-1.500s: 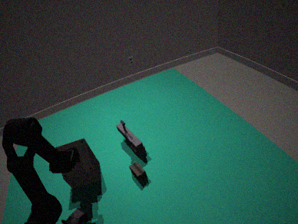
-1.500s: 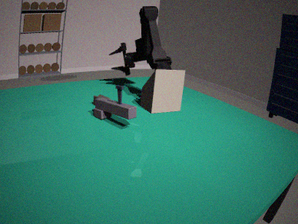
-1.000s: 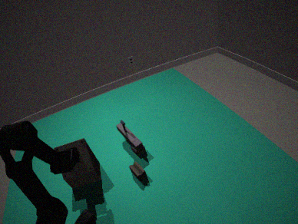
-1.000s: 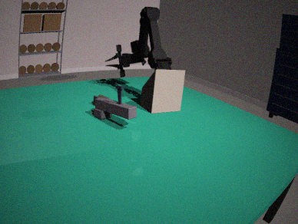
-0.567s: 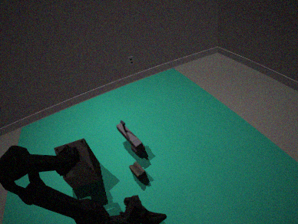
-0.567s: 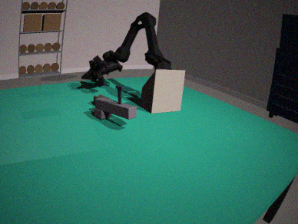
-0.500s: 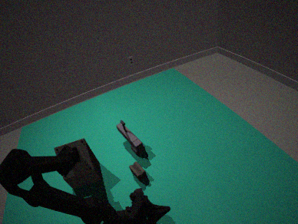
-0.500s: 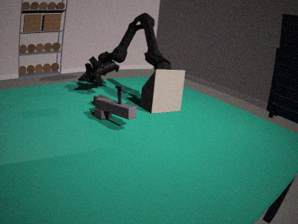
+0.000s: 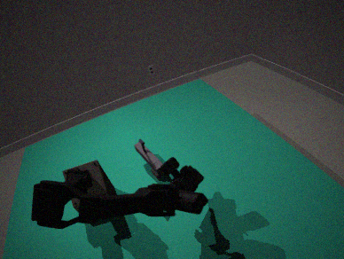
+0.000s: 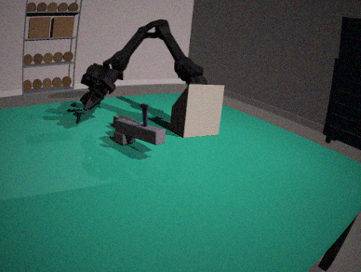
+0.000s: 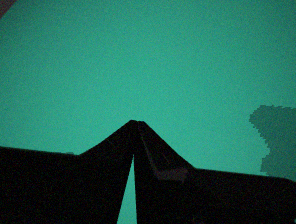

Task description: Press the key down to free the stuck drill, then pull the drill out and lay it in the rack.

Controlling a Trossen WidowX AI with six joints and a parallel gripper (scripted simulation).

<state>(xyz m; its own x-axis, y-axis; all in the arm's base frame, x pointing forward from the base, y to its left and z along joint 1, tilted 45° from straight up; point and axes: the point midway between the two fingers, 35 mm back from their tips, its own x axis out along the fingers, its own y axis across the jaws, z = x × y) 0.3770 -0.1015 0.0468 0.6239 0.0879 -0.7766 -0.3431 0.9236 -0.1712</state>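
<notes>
The small dark key is 150 mm behind my gripper tip, 210 mm to the left of it and 30 mm above it. Also, from my gripper tip: drill 130 mm behind, 160 mm to the left, 20 mm below; then grey housing 140 mm behind, 180 mm to the left, 30 mm below; then dark brown block 150 mm behind, 60 mm below.
</notes>
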